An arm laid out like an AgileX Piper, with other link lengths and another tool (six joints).
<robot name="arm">
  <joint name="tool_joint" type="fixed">
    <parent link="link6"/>
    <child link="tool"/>
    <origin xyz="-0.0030 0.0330 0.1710" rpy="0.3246 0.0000 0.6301"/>
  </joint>
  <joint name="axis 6" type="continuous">
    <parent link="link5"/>
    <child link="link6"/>
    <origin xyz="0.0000 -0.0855 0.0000" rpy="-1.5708 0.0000 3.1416"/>
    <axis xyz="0 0 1"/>
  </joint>
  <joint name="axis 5" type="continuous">
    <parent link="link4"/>
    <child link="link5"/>
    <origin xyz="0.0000 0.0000 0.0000" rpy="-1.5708 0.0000 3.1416"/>
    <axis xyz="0 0 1"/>
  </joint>
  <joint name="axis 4" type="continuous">
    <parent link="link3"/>
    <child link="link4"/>
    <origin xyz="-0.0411 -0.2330 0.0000" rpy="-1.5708 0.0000 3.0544"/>
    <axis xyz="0 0 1"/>
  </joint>
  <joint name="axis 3" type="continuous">
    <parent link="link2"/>
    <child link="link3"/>
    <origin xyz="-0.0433 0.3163 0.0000"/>
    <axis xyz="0 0 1"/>
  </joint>
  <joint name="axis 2" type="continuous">
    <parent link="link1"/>
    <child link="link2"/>
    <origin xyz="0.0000 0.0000 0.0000" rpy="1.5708 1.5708 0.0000"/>
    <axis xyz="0 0 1"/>
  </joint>
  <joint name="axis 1" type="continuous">
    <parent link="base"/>
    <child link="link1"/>
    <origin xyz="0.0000 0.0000 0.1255" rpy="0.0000 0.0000 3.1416"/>
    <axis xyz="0 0 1"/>
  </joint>
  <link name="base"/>
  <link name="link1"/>
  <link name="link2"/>
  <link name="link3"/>
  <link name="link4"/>
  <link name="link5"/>
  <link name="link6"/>
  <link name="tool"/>
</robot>
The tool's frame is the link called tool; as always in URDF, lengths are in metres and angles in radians. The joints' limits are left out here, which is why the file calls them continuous.
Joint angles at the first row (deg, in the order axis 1, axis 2, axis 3, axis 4, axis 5, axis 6):
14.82 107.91 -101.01 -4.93 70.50 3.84
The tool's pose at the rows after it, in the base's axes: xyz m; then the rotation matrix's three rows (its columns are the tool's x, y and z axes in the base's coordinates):
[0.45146, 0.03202, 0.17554], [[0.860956, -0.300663, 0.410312], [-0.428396, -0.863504, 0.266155], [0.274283, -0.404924, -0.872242]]
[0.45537, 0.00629, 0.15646], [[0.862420, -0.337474, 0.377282], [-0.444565, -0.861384, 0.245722], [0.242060, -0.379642, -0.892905]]
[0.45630, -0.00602, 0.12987], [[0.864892, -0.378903, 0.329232], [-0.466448, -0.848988, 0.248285], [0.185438, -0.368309, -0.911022]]
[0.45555, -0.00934, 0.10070], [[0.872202, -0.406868, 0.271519], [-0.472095, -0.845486, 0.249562], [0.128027, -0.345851, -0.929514]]
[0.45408, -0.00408, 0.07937], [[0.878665, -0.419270, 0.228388], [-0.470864, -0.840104, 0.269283], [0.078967, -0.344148, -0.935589]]
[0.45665, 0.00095, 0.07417], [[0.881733, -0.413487, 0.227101], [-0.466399, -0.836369, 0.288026], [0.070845, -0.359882, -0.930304]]
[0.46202, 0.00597, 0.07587], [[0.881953, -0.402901, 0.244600], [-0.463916, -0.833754, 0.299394], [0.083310, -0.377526, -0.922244]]
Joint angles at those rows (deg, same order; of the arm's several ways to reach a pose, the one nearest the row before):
10.75 108.96 -101.00 -4.71 70.58 1.15
7.33 111.40 -101.00 -4.46 70.58 -1.08
5.09 114.64 -101.01 -3.18 70.58 -2.22
4.37 118.27 -101.01 -2.60 70.58 -2.71
4.28 120.85 -101.00 -1.15 70.48 -3.36
4.28 121.46 -101.01 0.00 69.75 -4.04
4.55 121.46 -101.38 0.59 68.93 -4.15

